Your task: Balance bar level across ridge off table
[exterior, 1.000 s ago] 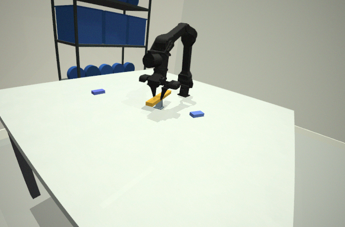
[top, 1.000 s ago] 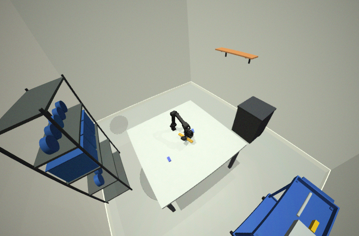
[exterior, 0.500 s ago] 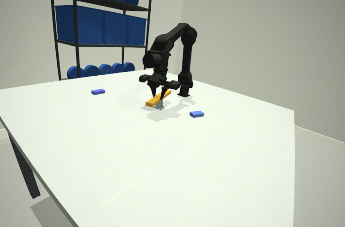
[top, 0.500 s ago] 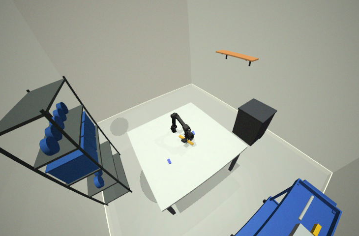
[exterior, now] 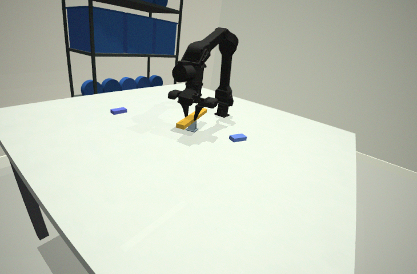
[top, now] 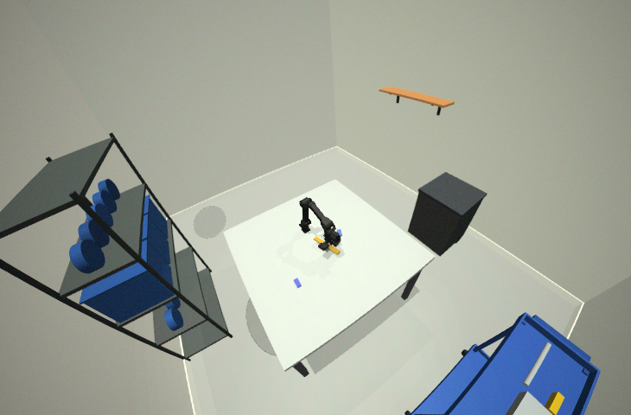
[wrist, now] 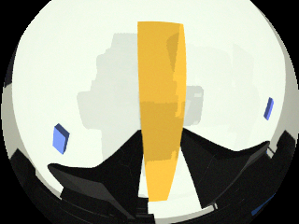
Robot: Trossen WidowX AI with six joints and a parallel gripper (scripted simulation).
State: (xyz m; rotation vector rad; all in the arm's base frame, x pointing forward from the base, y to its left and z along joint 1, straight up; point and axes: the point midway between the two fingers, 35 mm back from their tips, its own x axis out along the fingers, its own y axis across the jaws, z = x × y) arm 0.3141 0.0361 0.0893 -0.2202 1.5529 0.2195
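My gripper tip is now 3 cm past the yellow bar and 1 cm to the left of it.
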